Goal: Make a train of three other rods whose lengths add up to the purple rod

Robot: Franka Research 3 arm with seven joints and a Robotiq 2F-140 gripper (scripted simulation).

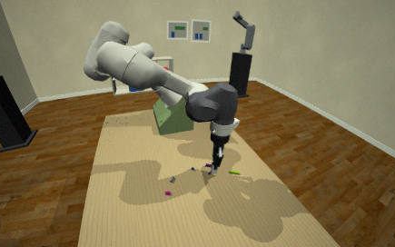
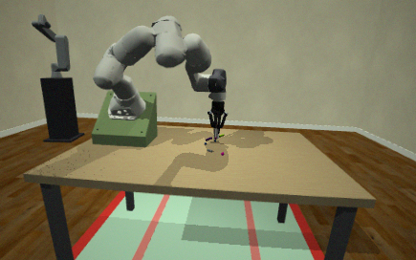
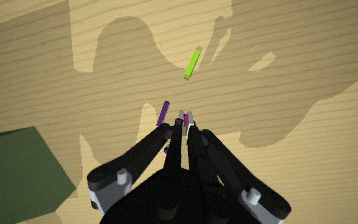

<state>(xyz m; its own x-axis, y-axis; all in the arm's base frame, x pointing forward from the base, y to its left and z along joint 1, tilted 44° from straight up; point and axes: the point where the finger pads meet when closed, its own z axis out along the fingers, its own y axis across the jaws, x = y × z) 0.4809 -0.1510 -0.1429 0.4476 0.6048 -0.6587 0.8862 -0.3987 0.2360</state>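
Now: hand 5 cm past the purple rod, 4 cm above it and 2 cm to the right of it. From my hand the other things lie so: dark blue piece (8 cm to the right, 7 cm behind, 4 cm below); then grey rod (19 cm to the right, 5 cm behind, 4 cm below); then lime rod (9 cm to the left, 4 cm below, 4 cm ahead).
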